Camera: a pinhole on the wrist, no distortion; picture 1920 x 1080 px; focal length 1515.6 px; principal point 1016.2 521.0 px. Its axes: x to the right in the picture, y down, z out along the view. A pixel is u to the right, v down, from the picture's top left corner.
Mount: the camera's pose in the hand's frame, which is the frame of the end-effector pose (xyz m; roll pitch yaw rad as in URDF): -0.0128 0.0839 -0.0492 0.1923 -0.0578 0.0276
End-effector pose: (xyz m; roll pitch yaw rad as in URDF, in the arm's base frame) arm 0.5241 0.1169 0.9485 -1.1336 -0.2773 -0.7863
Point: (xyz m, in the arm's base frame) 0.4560 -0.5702 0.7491
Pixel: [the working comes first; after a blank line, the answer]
In the camera's frame: 0.3454 -0.1494 -0.5691

behind the camera
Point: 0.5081 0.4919 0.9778
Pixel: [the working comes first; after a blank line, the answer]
In the camera's frame: -0.2281 0.0016 0.3427

7.4 528.3
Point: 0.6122 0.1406 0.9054
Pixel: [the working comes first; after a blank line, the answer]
In the camera's frame: 0.0503 0.0154 0.0941

1825.9 769.9
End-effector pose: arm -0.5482 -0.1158 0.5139 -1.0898 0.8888 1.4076
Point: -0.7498 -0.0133 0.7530
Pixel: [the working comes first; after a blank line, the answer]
In the camera's frame: -0.1147 -0.0929 0.3663

541.8 136.6
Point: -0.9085 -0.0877 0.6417
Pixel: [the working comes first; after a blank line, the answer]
In the camera's frame: -0.0819 0.1112 0.3859

694.4 957.7
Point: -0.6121 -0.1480 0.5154
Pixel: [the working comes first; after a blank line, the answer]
In the camera's frame: -0.0107 -0.0115 0.0904

835.9 328.3
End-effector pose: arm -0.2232 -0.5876 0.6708 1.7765 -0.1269 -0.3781
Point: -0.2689 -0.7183 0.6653
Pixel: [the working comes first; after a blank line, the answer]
In the camera's frame: 0.0268 -0.0257 0.1931

1226.8 319.0
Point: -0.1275 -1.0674 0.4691
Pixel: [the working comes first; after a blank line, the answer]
In the camera's frame: 0.2732 -0.1389 0.5200

1812.4 116.2
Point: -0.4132 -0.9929 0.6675
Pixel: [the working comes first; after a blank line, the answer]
In the camera's frame: 0.0140 0.1007 0.4761

1060.7 841.7
